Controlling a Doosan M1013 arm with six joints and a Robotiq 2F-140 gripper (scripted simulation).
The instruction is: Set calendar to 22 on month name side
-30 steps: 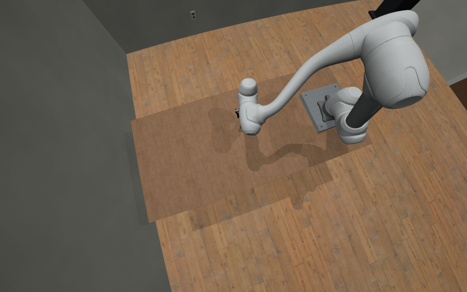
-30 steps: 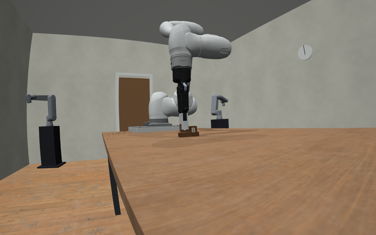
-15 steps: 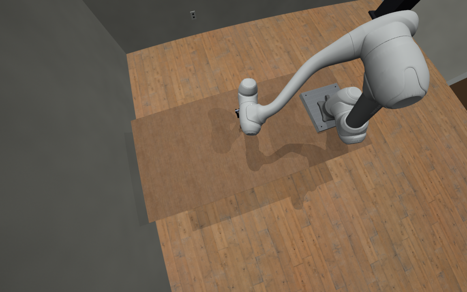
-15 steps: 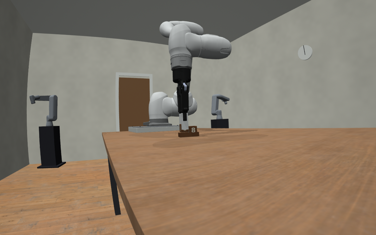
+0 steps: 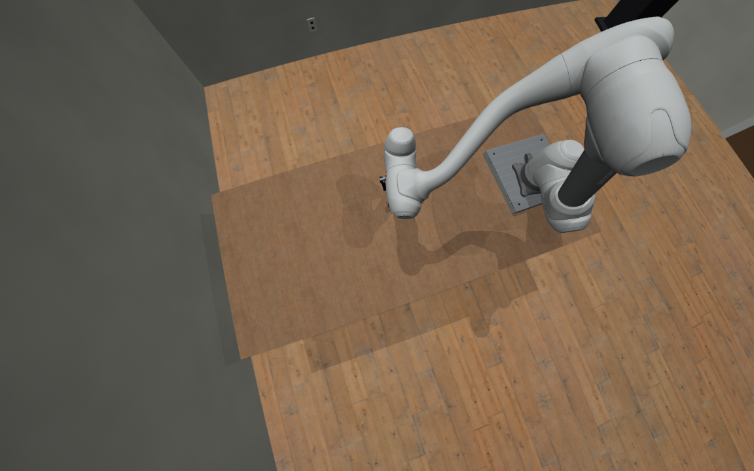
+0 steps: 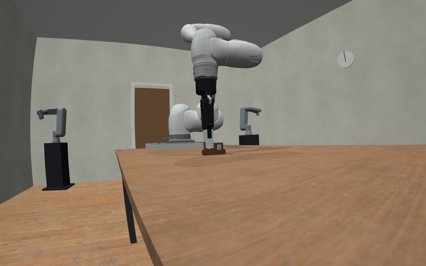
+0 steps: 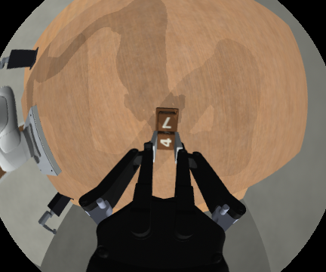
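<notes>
My gripper is now 5 cm above the calendar tray and 2 cm to the right of it.
</notes>
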